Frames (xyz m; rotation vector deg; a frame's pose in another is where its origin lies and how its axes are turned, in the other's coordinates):
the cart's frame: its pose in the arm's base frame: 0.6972 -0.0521 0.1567 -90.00 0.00 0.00
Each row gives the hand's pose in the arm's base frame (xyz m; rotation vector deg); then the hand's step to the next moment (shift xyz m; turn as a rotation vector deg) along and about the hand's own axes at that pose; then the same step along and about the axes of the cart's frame.
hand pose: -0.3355 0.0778 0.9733 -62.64 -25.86 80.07
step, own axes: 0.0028 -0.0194 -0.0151 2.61 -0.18 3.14
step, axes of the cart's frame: 0.0235 -0.0077 0.0009 -1.95 -0.77 3.51
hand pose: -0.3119 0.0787 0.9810 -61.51 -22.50 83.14
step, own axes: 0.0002 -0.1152 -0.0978 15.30 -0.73 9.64
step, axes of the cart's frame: 0.1458 -0.0387 -0.0089 -4.73 0.26 17.47
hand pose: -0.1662 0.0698 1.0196 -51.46 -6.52 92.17
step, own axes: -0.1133 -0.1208 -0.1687 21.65 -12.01 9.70
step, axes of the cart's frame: 0.1944 -0.0021 -0.1346 4.44 -2.79 26.07
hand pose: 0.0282 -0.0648 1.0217 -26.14 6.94 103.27
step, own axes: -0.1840 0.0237 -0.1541 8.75 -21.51 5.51
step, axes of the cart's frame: 0.0538 0.0774 -0.2220 17.18 -5.14 15.75
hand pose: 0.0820 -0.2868 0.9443 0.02 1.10 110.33
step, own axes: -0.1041 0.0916 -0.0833 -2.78 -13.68 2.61
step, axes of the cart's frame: -0.0505 0.0811 -0.1305 13.82 -2.45 2.18
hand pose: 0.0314 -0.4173 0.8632 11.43 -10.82 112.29
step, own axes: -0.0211 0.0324 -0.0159 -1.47 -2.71 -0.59
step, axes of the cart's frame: -0.0226 0.0215 -0.0278 3.03 0.80 -0.14
